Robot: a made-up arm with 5 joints.
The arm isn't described. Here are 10 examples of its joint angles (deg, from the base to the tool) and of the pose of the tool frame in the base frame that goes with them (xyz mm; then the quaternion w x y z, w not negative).
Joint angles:
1: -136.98 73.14 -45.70 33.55 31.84
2: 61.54 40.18 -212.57 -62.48 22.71
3: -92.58 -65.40 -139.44 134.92 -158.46
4: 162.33 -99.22 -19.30 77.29 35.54
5: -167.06 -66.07 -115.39 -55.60 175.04
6: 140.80 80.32 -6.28 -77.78 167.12
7: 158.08 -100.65 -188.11 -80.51 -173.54
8: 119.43 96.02 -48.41 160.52 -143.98
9: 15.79 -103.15 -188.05 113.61 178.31
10: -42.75 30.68 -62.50 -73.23 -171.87
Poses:
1: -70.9 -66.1 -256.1 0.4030 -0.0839 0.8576 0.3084
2: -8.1 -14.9 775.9 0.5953 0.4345 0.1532 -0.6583
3: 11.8 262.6 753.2 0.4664 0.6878 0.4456 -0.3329
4: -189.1 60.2 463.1 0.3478 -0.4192 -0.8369 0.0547
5: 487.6 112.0 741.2 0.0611 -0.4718 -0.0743 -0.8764
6: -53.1 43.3 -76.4 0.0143 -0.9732 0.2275 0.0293
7: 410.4 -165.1 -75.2 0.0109 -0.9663 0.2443 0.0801
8: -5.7 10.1 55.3 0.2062 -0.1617 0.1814 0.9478
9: -658.0 -186.1 183.9 0.9922 -0.0032 0.0208 0.1227
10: 404.1 -373.6 336.8 0.7577 0.2614 0.5494 -0.2361
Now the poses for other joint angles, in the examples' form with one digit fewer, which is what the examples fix.
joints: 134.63 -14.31 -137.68 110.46 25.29
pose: -188 190 836 0.349 -0.541 -0.763 -0.062
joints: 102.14 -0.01 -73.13 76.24 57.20
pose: -111 515 328 0.027 0.924 0.382 -0.005
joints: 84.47 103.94 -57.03 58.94 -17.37
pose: -14 -141 -241 0.441 0.380 0.468 -0.665
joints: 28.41 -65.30 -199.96 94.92 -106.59
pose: -593 -321 518 0.628 0.032 0.078 0.773
